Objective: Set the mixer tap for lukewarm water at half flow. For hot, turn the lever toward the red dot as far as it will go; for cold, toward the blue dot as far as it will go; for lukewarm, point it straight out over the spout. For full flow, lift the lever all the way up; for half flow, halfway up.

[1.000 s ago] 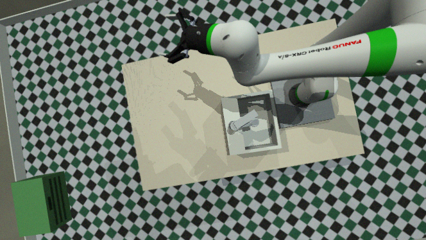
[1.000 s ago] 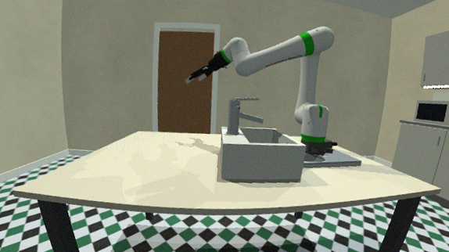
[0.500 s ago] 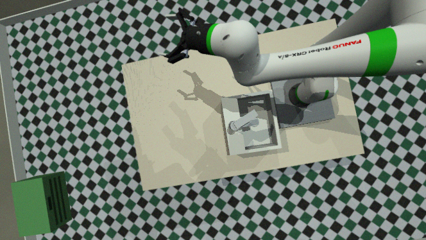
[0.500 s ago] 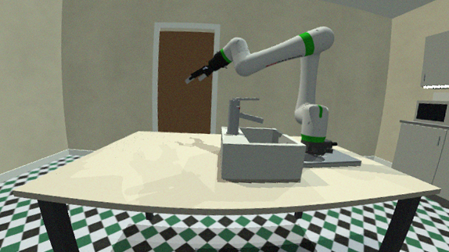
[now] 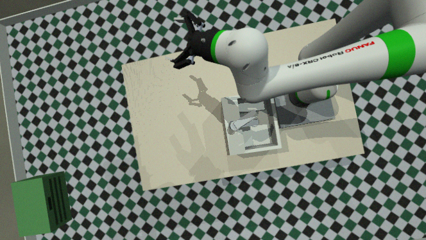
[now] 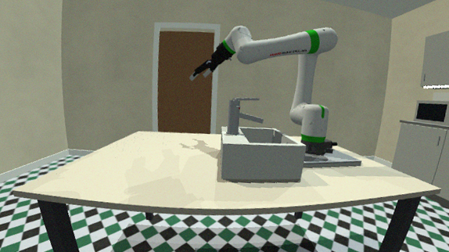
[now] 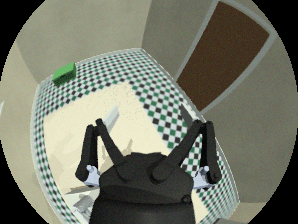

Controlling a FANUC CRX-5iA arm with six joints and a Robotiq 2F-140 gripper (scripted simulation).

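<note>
My hand is 210 mm past the lever, 390 mm to the right of it and 130 mm above it. From my hand the other things lie so: grey mixer tap 180 mm behind, 400 mm to the left, 180 mm below; sink basin 270 mm behind, 420 mm to the left, 370 mm below.
</note>
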